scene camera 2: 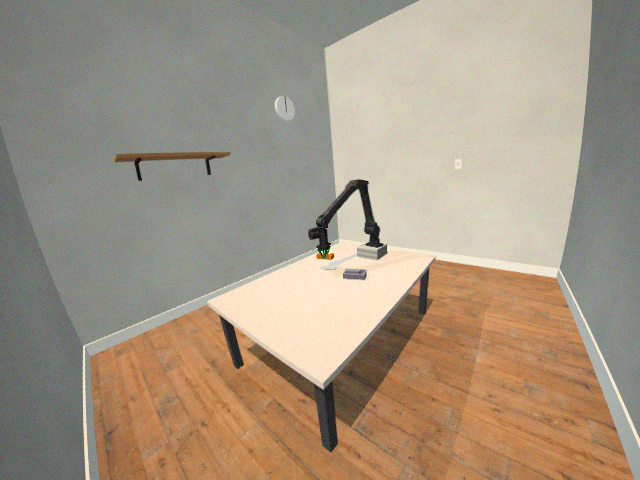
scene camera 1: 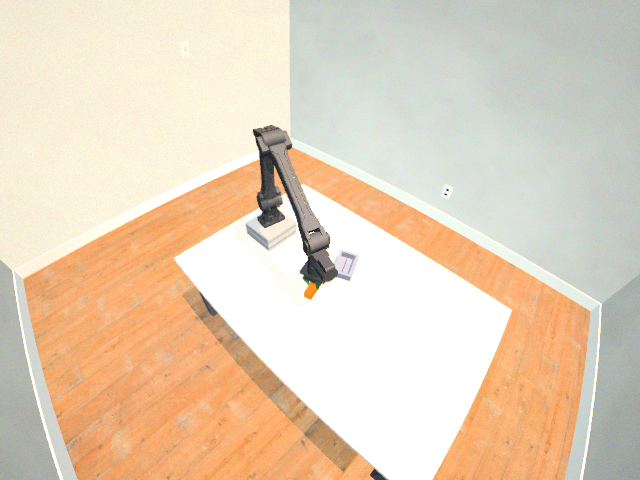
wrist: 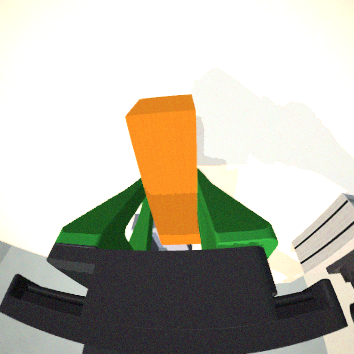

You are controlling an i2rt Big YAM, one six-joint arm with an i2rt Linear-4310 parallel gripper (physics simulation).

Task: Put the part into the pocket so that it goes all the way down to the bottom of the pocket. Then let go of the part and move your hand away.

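Places are measured from the arm's base along level axes (x ahead, y left, z up), in millimetres.
Pixels of known places: gripper, between the fingertips: (scene camera 2: 324, 258) (scene camera 1: 314, 287) (wrist: 173, 175); arm's base, origin of its link: (scene camera 2: 374, 245) (scene camera 1: 271, 219) (wrist: 351, 254).
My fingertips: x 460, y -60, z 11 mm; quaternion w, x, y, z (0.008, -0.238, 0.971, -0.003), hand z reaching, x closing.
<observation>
Ahead of a thing's pixels: the offset from my fingertips to its top centre. Level surfaces: height alone.
The part, an orange bar @(dx -13, dy -8, dz +28 mm) (scene camera 1: 310, 291) (scene camera 2: 329, 256) (wrist: 165, 150), is between the green fingers of my gripper (scene camera 1: 312, 283) (scene camera 2: 324, 253) (wrist: 173, 175), which is shut on it. The bar hangs above the white table and is apart from the pocket block. In the wrist view its far end sticks out beyond the fingers. The pocket is a recess in a grey-lavender block @(dx -66, dy +220, dz -57 mm) (scene camera 1: 342, 276) (scene camera 2: 354, 277) that lies on the table. In the wrist view parts of a grey-lavender shape show behind the fingers, mostly hidden by the gripper and the bar.
The arm stands on a light grey layered base block (scene camera 1: 269, 238) (scene camera 2: 371, 252) (wrist: 325, 230) at one end of the table @(dz -93 mm) (scene camera 1: 392, 351) (scene camera 2: 310, 315). A wooden shelf (scene camera 2: 173, 156) and a round clock (scene camera 2: 284, 107) are on the wall, away from the arm.
</observation>
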